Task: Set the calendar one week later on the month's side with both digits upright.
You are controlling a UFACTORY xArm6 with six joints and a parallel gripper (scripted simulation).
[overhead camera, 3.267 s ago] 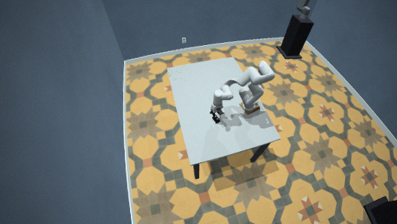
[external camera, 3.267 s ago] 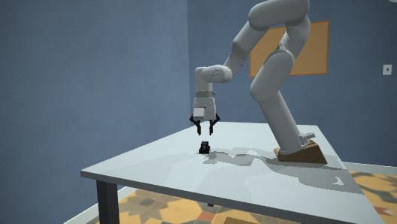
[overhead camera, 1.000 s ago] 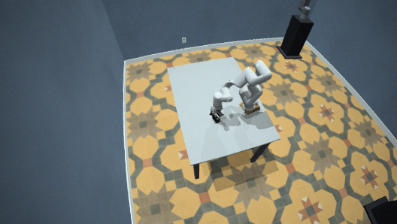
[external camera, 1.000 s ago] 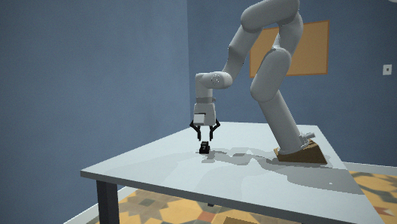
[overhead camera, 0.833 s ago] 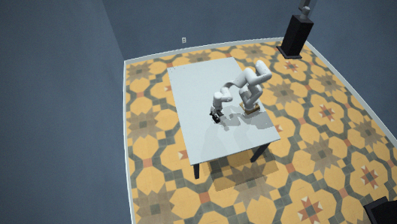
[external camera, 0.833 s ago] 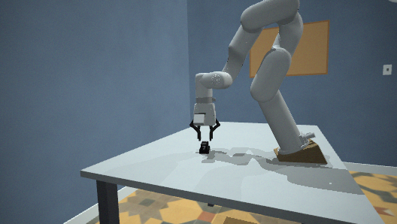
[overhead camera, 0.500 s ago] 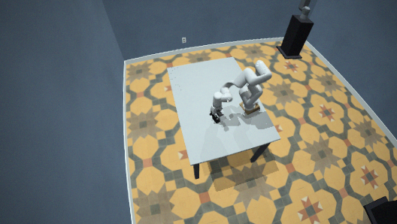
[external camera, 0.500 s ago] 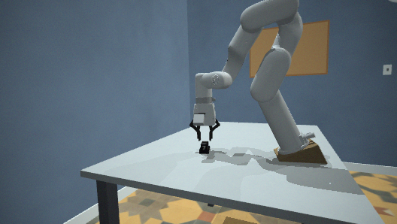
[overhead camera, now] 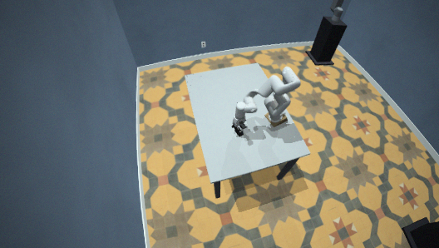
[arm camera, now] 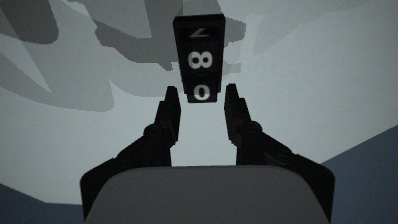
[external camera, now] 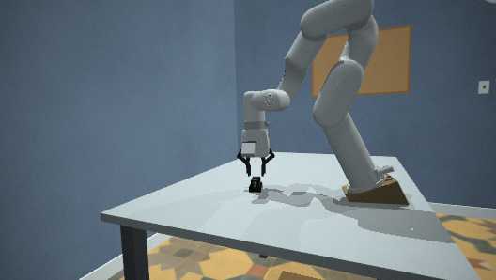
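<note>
The black calendar tray is 60 mm below my hand, 10 mm to the left of it and 10 mm behind it.
</note>
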